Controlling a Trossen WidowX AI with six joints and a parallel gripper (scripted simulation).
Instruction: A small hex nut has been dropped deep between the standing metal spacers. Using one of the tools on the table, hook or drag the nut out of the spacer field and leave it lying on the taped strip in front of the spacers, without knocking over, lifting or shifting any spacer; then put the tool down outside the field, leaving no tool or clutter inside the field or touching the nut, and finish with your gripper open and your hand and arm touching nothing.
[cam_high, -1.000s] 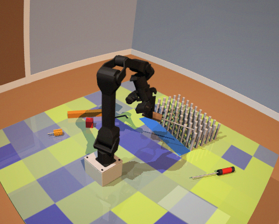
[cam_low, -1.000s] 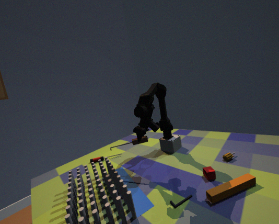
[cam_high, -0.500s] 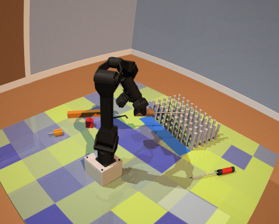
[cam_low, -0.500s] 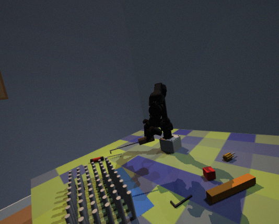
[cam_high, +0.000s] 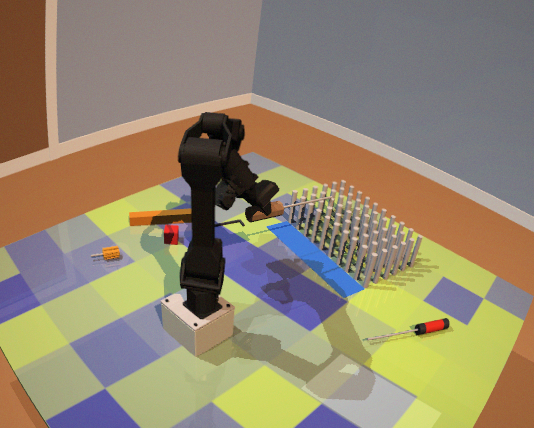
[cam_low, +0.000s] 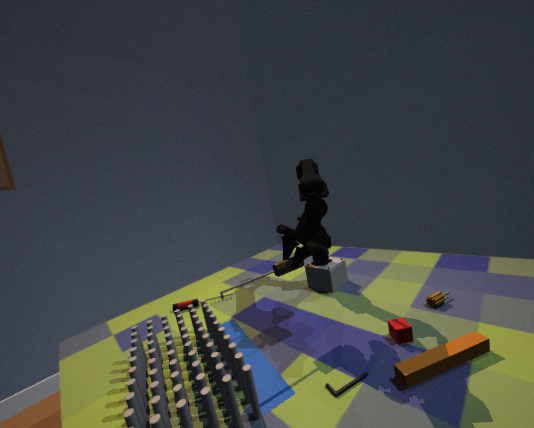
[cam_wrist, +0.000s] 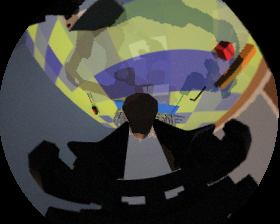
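Right now the blue taped strip is 19 cm below my gripper tip, 18 cm ahead of it and 5 cm to the right of it. From my gripper tip the other things lie so: wooden-handled tool: 10 cm ahead, 3 cm to the right, 1 cm below; then red cube: 27 cm to the left, 17 cm below, 9 cm behind; then black hex key: 22 cm to the left, 19 cm below, 13 cm ahead.
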